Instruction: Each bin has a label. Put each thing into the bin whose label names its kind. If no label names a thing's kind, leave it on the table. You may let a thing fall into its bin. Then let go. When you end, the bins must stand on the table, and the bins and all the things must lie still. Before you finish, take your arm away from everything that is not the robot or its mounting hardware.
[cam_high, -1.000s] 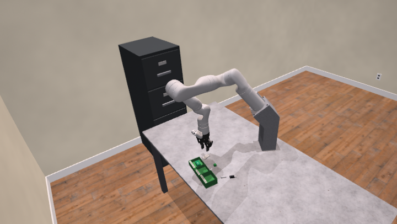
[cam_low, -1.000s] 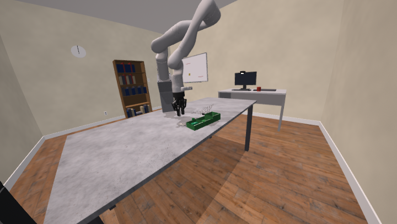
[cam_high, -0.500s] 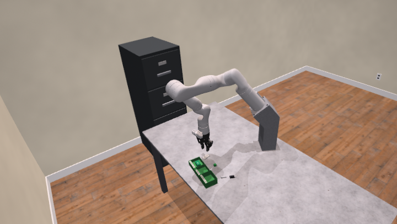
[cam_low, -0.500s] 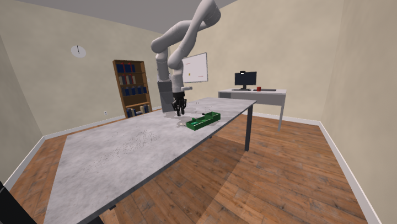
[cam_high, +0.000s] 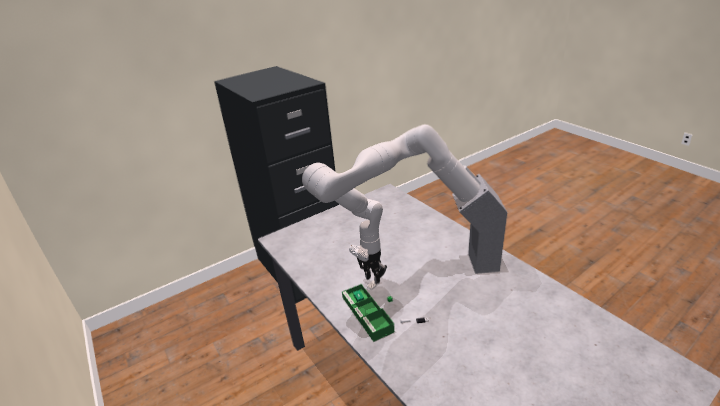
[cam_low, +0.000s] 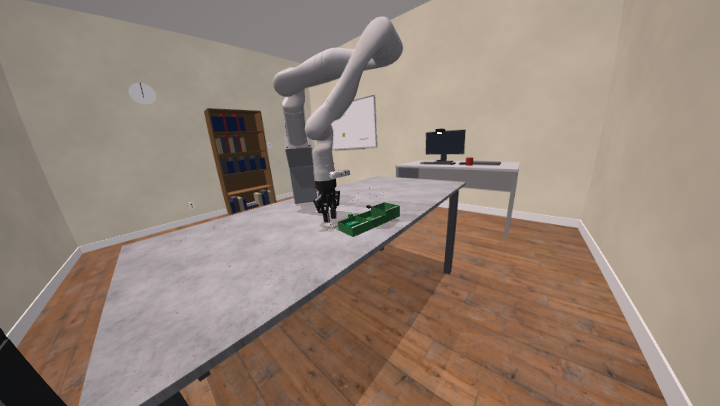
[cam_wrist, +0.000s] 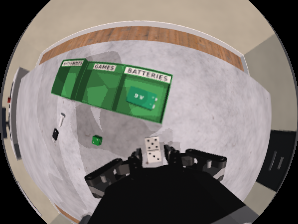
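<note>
Right now my hand is 4 cm above the white piece. The rest, counted from my hand: grey pin 22 cm to the left, 7 cm ahead, 4 cm below; green bin row 12 cm ahead, 9 cm to the left, 2 cm below; small green cube 11 cm to the left, 3 cm below, 2 cm ahead.
</note>
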